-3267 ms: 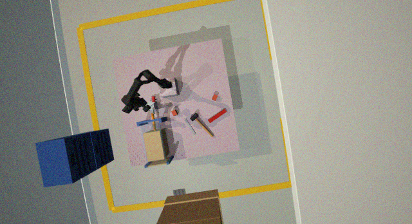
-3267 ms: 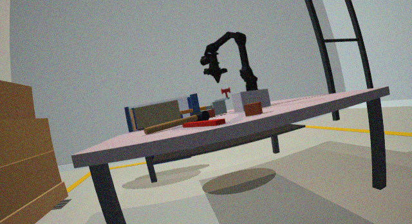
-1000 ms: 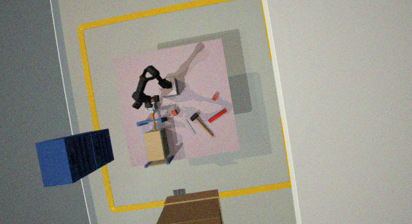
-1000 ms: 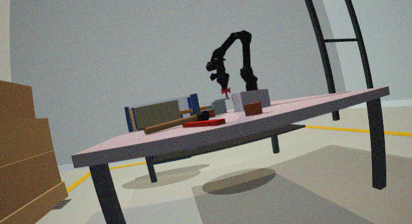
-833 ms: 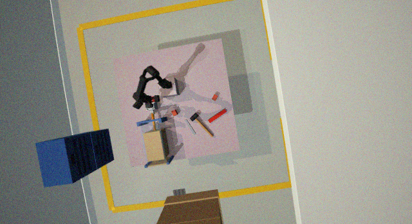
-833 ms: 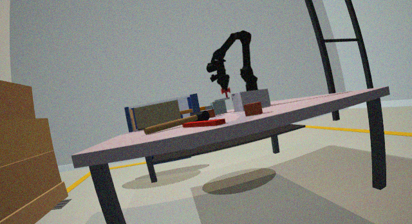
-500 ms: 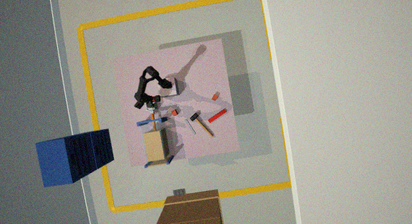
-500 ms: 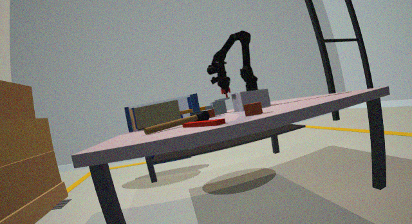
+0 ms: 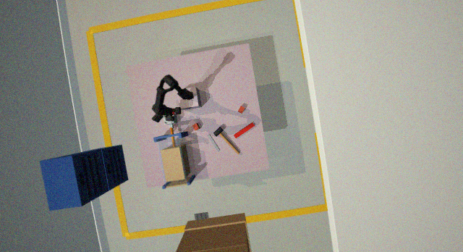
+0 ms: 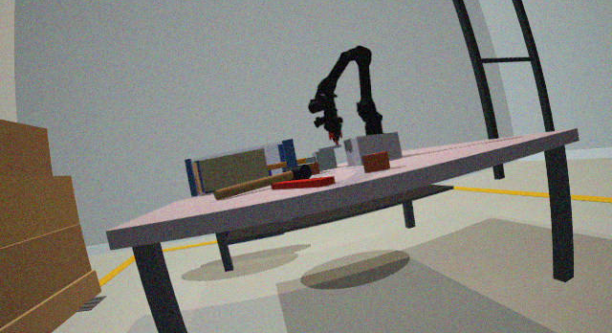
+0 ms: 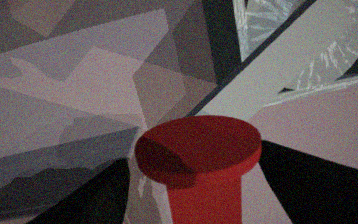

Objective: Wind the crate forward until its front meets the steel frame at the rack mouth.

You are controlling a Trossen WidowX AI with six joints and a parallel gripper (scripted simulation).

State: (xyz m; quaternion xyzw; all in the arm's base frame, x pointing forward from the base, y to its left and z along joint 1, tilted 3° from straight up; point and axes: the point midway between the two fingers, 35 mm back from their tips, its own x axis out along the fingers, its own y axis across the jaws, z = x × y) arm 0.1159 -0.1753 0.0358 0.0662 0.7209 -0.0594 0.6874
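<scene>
My gripper tip is 20 mm below the red knob. Also, from my gripper tip: grey winch (100 mm to the right, 80 mm below, 30 mm ahead); blue steel frame (200 mm ahead, 100 mm to the right, 10 mm below); winch handle (30 mm to the right, 20 mm ahead, 10 mm below).
</scene>
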